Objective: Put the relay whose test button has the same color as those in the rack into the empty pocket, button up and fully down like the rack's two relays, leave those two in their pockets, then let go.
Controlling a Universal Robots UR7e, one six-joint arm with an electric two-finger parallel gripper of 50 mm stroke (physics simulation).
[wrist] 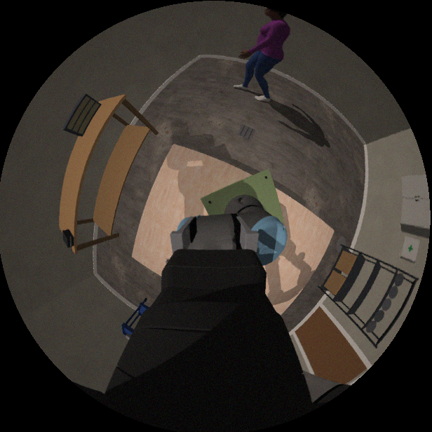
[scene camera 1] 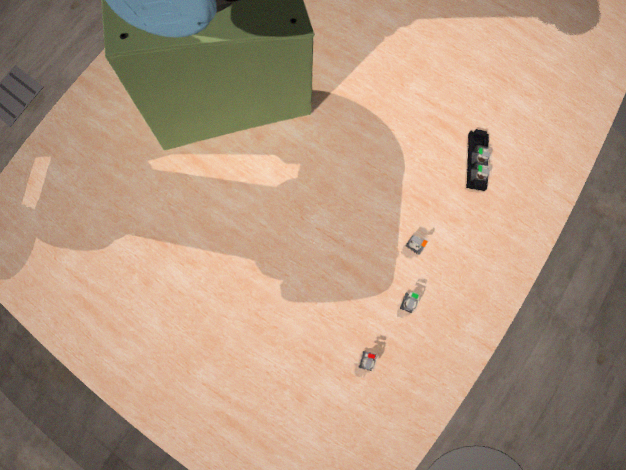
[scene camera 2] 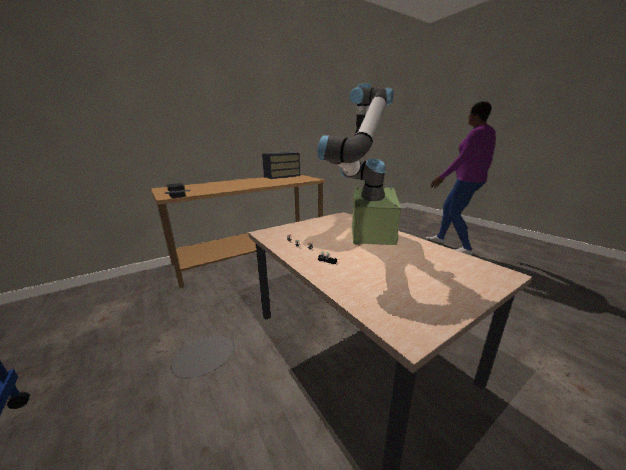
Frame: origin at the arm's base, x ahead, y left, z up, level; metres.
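Seen in the pictures: arm's base, origin of its link: (scene camera 2: 372, 195).
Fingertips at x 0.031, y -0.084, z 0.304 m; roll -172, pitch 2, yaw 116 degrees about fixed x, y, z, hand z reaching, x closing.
Pixels of each thing's top centre, then the offset from my fingertips to it. "spot": a spot on its surface instead. Level surfaces: height alone.
- black rack, a spot on its surface: (scene camera 2: 333, 261) spot: dx +0.432, dy +0.272, dz -0.576 m
- loose green-button relay, centre of its top: (scene camera 1: 413, 300) (scene camera 2: 297, 239) dx +0.473, dy -0.054, dz -0.546 m
- orange-button relay, centre of its top: (scene camera 1: 420, 240) (scene camera 2: 310, 242) dx +0.429, dy +0.031, dz -0.546 m
- red-button relay, centre of its top: (scene camera 1: 370, 361) (scene camera 2: 288, 234) dx +0.472, dy -0.167, dz -0.546 m
- wooden table, height of its surface: dz -0.590 m
The black rack (scene camera 1: 470, 177) (scene camera 2: 333, 261) holds two relays with green buttons, the first (scene camera 1: 483, 154) beside the second (scene camera 1: 482, 173); its empty pocket (scene camera 1: 477, 138) is at the upper end in scene camera 1. A loose green-button relay (scene camera 1: 410, 303) (scene camera 2: 297, 243) stands on the table between an orange-button relay (scene camera 1: 416, 244) (scene camera 2: 310, 246), nearer the rack, and a red-button relay (scene camera 1: 368, 361) (scene camera 2: 289, 237). My gripper (wrist: 215, 224) is open and empty, high above the table, far from the relays; the arm hides the rack and relays in the wrist view.
The green pedestal (scene camera 1: 237, 91) (scene camera 2: 375, 222) (wrist: 270, 195) under the arm stands on the wooden table (scene camera 1: 202, 354) (scene camera 2: 429, 333). The arm's shadow falls beside the loose relays. A shelf bench (scene camera 2: 227, 188) (wrist: 75, 175) and a person (scene camera 2: 475, 156) (wrist: 270, 42) stand beyond the table.
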